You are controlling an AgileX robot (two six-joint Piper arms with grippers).
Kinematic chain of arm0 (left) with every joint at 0, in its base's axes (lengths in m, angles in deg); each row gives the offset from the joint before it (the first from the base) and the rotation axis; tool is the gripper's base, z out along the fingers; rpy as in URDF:
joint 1: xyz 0 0 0.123 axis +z
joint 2: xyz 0 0 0 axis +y
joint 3: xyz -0.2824 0 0.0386 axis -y
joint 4: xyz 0.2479 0 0.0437 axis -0.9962 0 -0.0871
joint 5: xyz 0 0 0 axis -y
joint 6: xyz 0.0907 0 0.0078 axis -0.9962 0 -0.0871
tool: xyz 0 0 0 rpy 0 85 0
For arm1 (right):
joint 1: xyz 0 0 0.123 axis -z
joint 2: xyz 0 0 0 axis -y
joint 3: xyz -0.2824 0 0.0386 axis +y
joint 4: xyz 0.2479 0 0.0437 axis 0.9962 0 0.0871
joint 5: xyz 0 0 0 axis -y
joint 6: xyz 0.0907 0 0.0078 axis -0.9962 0 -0.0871
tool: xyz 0 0 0 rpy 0 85 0
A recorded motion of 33 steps. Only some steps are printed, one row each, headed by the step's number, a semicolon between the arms.
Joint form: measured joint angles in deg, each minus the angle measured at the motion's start. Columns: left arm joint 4, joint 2, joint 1, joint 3, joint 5, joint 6; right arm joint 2, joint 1, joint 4, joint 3, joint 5, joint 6.
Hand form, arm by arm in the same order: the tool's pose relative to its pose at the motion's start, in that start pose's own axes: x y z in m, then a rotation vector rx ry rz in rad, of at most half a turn. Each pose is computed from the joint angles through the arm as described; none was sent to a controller.
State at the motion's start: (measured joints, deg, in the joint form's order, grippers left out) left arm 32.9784 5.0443 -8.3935 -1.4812 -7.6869 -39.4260; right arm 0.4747 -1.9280 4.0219 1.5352 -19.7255 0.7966
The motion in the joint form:
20: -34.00 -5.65 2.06 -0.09 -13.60 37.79; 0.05 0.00 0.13 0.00 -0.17 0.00
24: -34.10 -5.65 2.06 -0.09 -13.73 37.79; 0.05 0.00 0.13 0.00 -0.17 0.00
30: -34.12 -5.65 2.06 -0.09 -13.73 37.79; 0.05 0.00 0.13 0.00 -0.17 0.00
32: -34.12 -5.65 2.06 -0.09 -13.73 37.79; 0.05 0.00 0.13 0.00 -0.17 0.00
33: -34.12 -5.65 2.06 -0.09 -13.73 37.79; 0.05 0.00 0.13 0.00 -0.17 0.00
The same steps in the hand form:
20: 0.0200 0.0063 -0.0087 -0.1009 0.1702 -0.0845; 0.0002 0.0001 -0.0001 -0.0009 0.0021 0.0021
24: 0.0202 0.0063 -0.0087 -0.1012 0.1725 -0.0829; 0.0002 0.0001 -0.0001 -0.0009 0.0021 0.0021
30: 0.0202 0.0063 -0.0087 -0.1013 0.1726 -0.0826; 0.0002 0.0001 -0.0001 -0.0009 0.0021 0.0021
32: 0.0202 0.0063 -0.0087 -0.1013 0.1726 -0.0826; 0.0002 0.0001 -0.0001 -0.0009 0.0021 0.0021
33: 0.0202 0.0063 -0.0087 -0.1013 0.1726 -0.0826; 0.0002 0.0001 -0.0001 -0.0009 0.0021 0.0021

